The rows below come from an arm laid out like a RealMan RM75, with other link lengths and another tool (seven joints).
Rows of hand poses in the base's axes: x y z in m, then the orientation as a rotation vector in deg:
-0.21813 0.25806 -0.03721 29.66 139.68 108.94
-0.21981 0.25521 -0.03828 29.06 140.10 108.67
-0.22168 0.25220 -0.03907 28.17 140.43 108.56
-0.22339 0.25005 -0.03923 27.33 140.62 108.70
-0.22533 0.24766 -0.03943 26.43 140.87 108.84
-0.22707 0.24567 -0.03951 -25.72 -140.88 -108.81
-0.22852 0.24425 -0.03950 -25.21 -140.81 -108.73
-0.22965 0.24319 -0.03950 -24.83 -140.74 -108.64
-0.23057 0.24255 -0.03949 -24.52 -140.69 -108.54
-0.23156 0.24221 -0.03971 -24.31 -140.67 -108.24
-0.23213 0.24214 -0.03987 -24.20 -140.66 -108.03
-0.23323 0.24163 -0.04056 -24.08 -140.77 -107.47
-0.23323 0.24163 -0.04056 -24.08 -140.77 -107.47
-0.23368 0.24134 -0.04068 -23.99 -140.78 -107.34
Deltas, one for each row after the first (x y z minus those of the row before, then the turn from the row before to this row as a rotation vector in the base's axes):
-0.00168 -0.00285 -0.00107 -0.29 -0.15 0.38
-0.00187 -0.00301 -0.00079 -0.18 -0.29 0.51
-0.00171 -0.00215 -0.00016 0.01 -0.26 0.50
-0.00194 -0.00239 -0.00020 -0.01 -0.25 0.56
-0.00174 -0.00199 -0.00008 0.01 -0.13 0.46
-0.00145 -0.00142 0.00001 0.01 -0.05 0.35
-0.00113 -0.00106 0.00000 0.01 -0.01 0.28
-0.00092 -0.00064 0.00001 -0.01 0.00 0.24
-0.00099 -0.00034 -0.00022 -0.11 0.12 0.24
-0.00057 -0.00007 -0.00016 -0.08 0.09 0.15
-0.00110 -0.00051 -0.00069 -0.29 0.21 0.23
0.00000 0.00000 0.00000 0.00 0.00 0.00
-0.00045 -0.00029 -0.00012 -0.06 0.04 0.10

